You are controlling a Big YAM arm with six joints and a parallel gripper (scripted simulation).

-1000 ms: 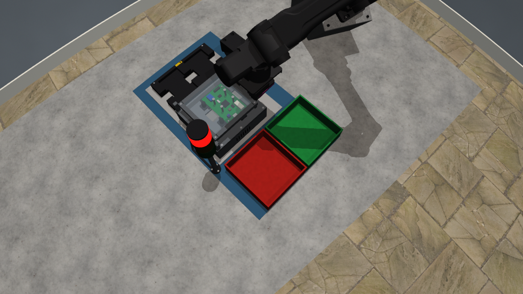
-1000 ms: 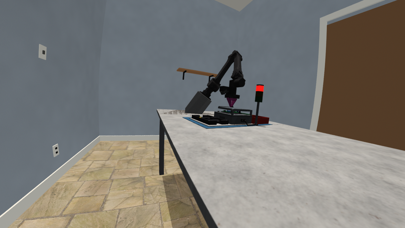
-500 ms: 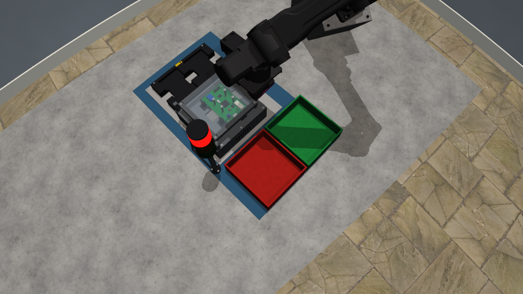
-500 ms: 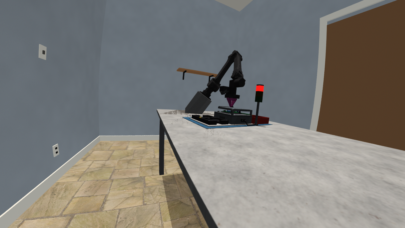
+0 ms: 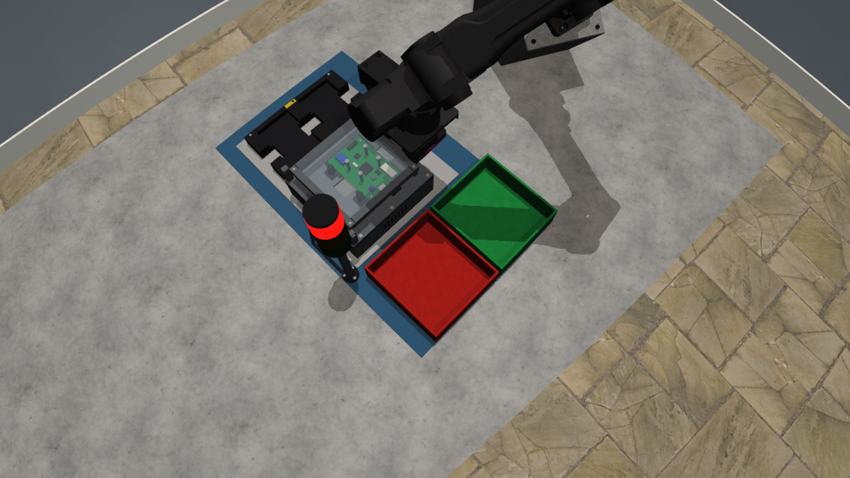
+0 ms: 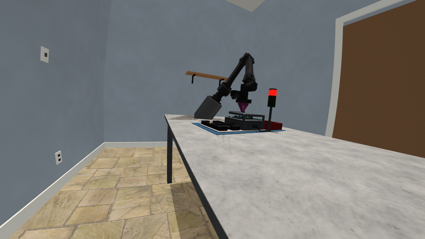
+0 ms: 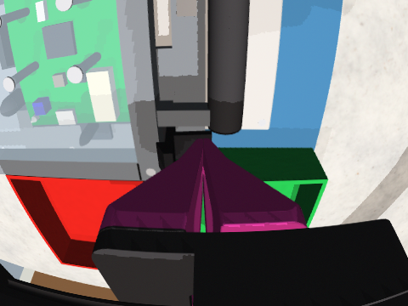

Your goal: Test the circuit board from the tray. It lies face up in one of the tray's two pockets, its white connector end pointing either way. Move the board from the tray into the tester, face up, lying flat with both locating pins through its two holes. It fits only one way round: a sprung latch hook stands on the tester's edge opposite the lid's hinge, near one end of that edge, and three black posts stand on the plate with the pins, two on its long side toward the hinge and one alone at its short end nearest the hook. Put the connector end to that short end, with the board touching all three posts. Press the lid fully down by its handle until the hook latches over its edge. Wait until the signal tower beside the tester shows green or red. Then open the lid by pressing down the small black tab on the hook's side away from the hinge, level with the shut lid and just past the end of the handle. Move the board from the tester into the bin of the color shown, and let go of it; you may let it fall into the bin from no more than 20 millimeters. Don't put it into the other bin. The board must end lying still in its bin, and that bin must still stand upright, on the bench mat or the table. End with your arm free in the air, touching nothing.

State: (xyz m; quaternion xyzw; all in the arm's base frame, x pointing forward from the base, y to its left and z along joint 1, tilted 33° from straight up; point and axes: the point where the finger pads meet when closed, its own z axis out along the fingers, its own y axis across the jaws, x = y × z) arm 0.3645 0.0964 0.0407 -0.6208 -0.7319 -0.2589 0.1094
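My gripper is now 10 mm short of the latch hook and 10 mm above it. From my hand the other things lie so: clear lid (90 mm ahead, 40 mm to the right, 10 mm below); then tester plate (90 mm ahead, 40 mm to the right, 30 mm below); then green circuit board (80 mm ahead, 40 mm to the right, 30 mm below).
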